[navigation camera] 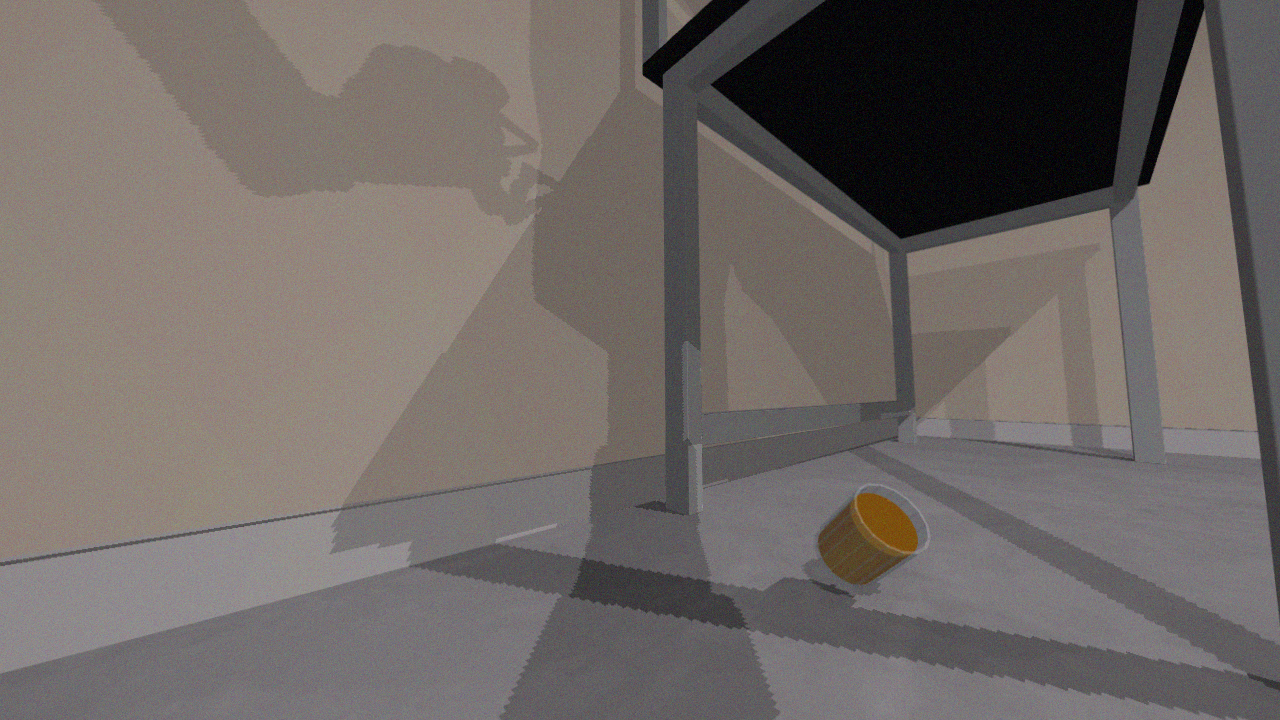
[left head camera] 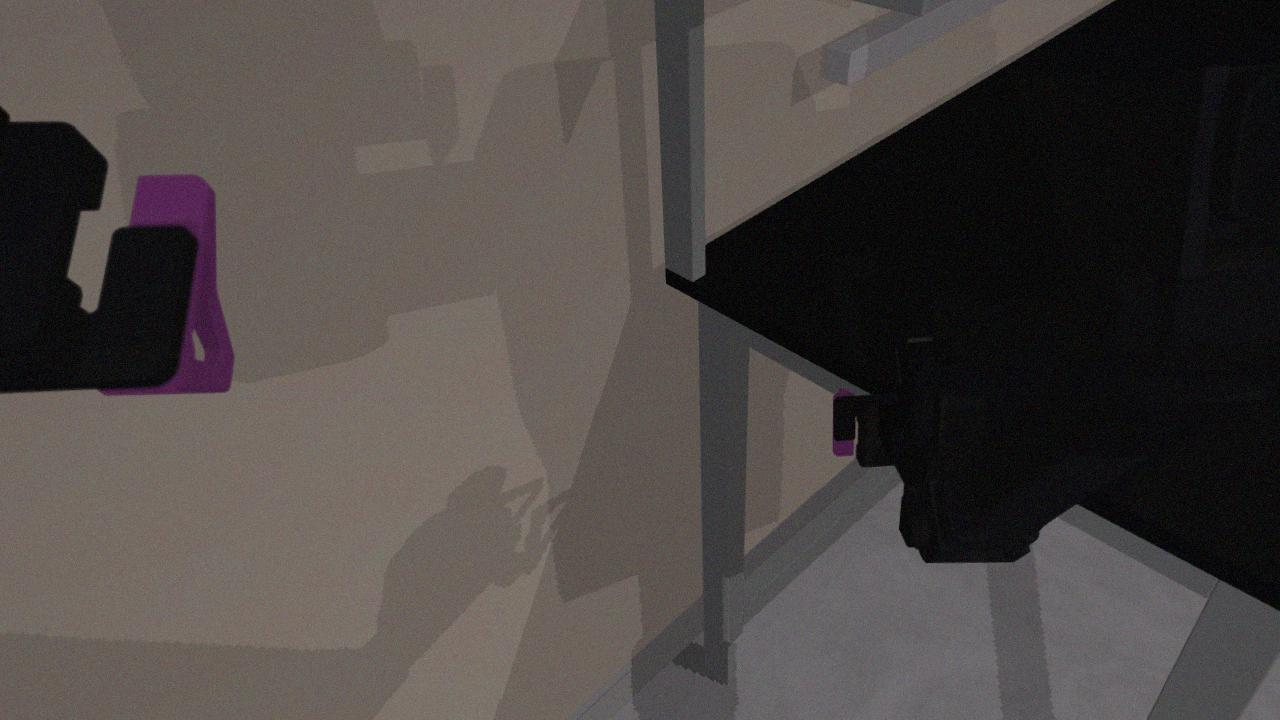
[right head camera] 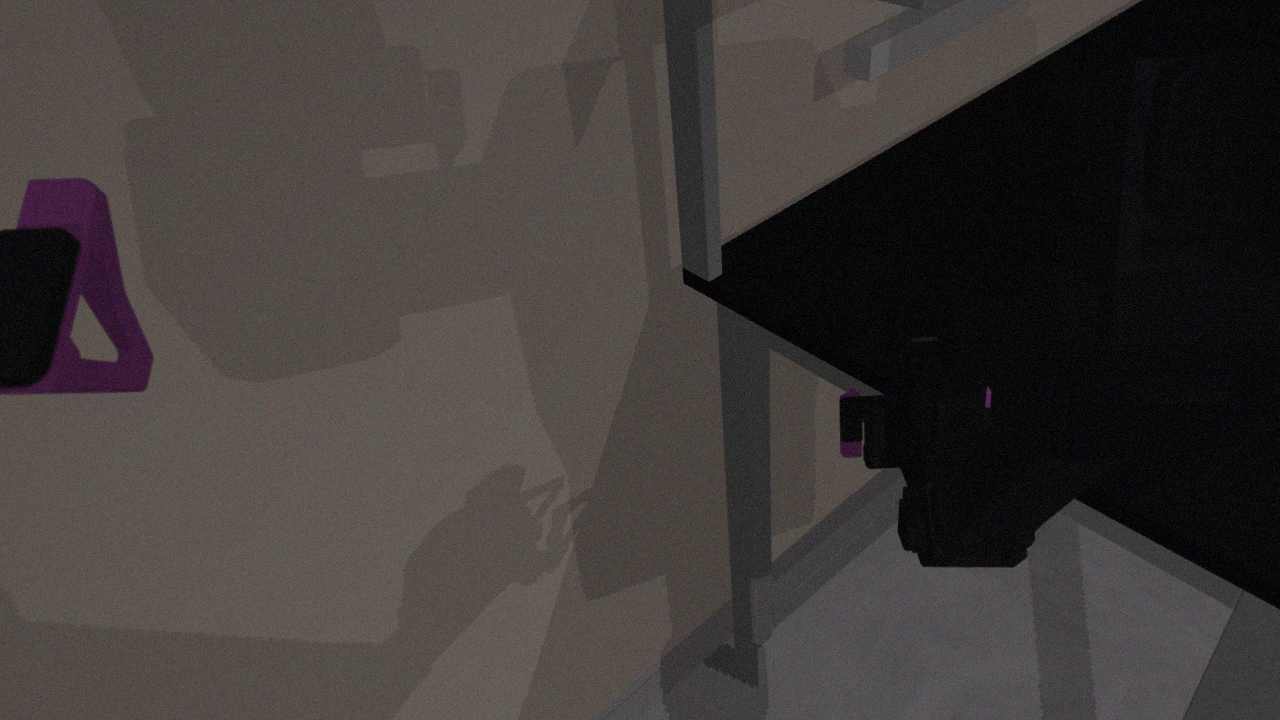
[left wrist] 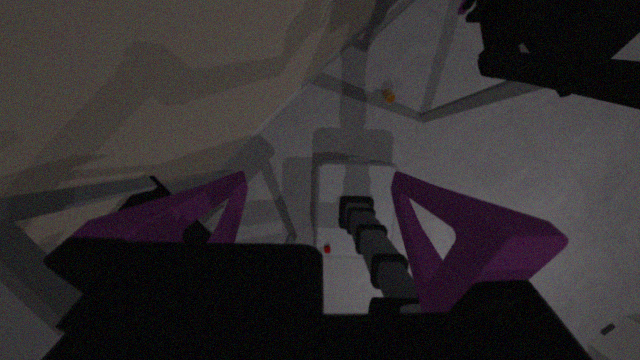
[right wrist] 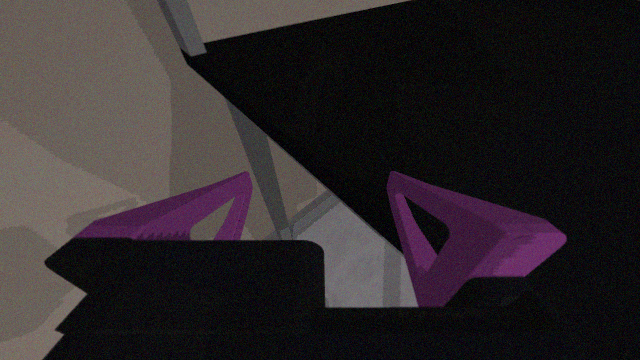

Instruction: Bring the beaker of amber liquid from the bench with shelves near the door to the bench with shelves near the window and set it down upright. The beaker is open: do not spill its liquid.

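The beaker of amber liquid [navigation camera: 868, 535] [left wrist: 388, 95] is low down by the floor, tilted with its open rim toward the upper right in the navigation view. Amber liquid shows inside it. I cannot tell whether it touches the floor. My right gripper [right wrist: 319, 179] [right head camera: 919, 407] is open and empty, high above the floor at the near edge of the black bench top [right wrist: 400, 100] [left head camera: 895, 223] [right head camera: 939, 197]. My left gripper [left wrist: 319, 179] is open and empty, at the left of the head views, in front of the wall. Which bench this is cannot be told.
A grey bench leg [navigation camera: 680, 295] [left head camera: 721, 447] stands beside the wall [navigation camera: 268, 358], left of the beaker. Another leg [navigation camera: 1138, 331] stands farther back at the right. A grey shelf upright [left head camera: 682, 143] rises from the bench corner. The white robot base [left wrist: 340, 270] shows below my left gripper.
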